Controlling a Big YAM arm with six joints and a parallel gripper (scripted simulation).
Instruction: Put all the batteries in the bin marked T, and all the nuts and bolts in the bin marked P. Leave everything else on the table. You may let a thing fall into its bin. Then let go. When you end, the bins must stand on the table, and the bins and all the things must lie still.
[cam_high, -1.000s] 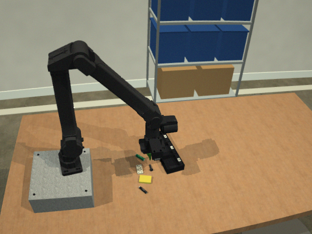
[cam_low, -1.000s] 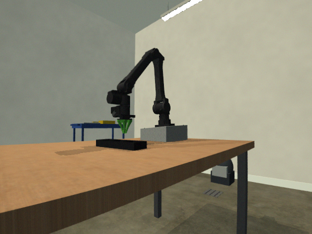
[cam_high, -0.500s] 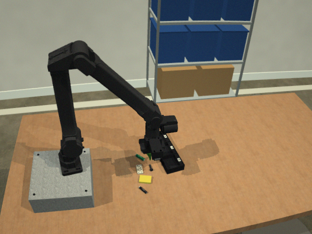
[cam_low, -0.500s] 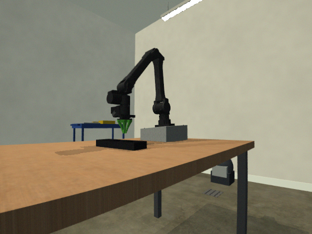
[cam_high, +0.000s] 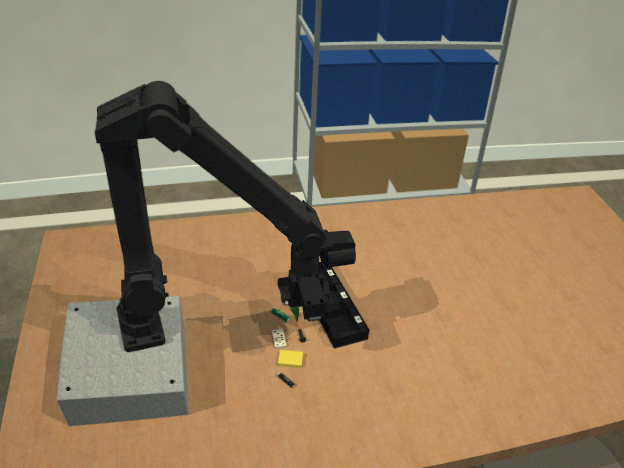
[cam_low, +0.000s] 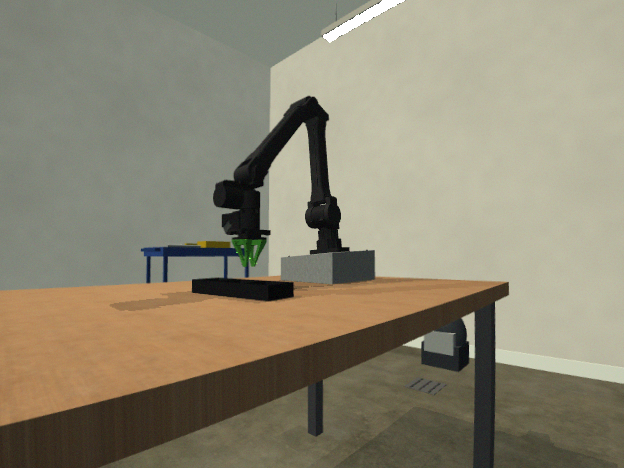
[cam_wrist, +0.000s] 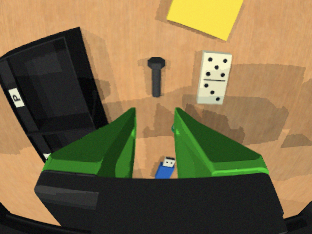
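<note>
Now: the dark bolt 6 cm below my hand and 1 cm to the right of it. Also, from my hand: yellow block (6 cm to the right, 6 cm below, 5 cm behind); white domino (6 cm below, 5 cm behind, 1 cm to the left); green battery (7 cm to the left, 6 cm below, 3 cm behind).
</note>
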